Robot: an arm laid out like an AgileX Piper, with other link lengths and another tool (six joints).
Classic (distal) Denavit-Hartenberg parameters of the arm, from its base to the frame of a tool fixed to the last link. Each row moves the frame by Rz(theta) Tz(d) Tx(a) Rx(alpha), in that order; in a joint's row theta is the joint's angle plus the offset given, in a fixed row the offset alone. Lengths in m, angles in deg.
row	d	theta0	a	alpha
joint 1	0.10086	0	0	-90
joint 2	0	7.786	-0.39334	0
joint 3	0	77.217	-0.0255	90
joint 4	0.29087	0	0	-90
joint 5	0	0	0	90
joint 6	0.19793	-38.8	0.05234	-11.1
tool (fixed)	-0.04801	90	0	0
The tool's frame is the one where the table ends.
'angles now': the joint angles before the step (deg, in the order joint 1, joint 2, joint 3, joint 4, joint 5, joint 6). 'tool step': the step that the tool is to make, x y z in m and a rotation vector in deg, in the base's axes. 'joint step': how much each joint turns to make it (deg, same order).
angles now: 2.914, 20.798, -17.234, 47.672, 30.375, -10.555
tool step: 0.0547, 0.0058, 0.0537, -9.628, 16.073, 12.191
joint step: 0.055, 22.160, -16.779, -7.979, 16.312, -1.417
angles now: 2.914, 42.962, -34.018, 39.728, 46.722, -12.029
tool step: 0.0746, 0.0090, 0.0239, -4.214, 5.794, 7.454
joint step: 2.541, 16.392, -11.682, -1.986, 3.873, -3.494
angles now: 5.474, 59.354, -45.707, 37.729, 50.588, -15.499
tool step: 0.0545, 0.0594, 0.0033, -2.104, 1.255, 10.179
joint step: 13.334, 12.046, -8.542, -2.651, -3.510, 2.215
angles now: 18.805, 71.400, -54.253, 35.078, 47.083, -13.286
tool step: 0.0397, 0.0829, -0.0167, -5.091, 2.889, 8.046
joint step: 13.147, 13.329, -9.860, -7.423, -1.864, 7.761
